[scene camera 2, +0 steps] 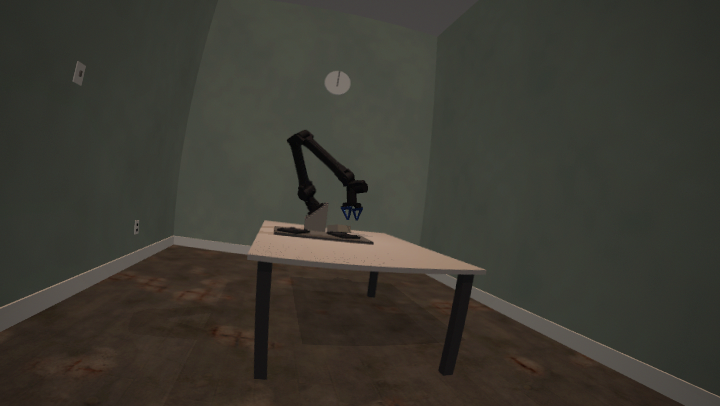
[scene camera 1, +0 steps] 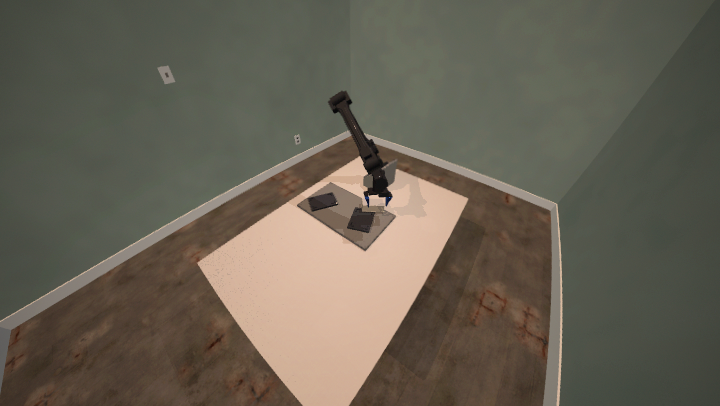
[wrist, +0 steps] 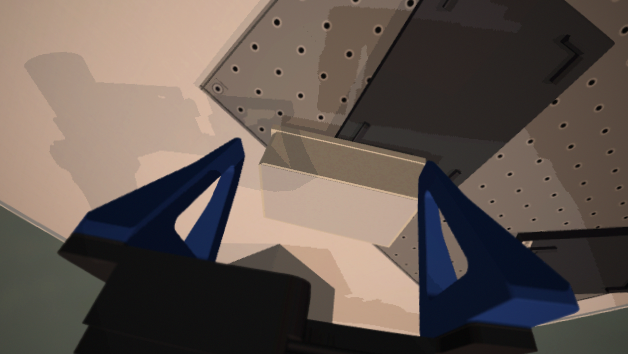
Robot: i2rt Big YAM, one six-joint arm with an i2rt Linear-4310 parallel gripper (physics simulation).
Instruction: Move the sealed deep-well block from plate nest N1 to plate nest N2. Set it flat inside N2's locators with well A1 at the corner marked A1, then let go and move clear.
My gripper (wrist: 330, 157) is open, with nothing in its grasp. Also in view: a pale grey block (wrist: 353, 190). I also see a dark nest (wrist: 454, 89) and a grey perforated baseplate (scene camera 1: 338, 217).
The grey perforated baseplate is seen too in the wrist view (wrist: 556, 174).
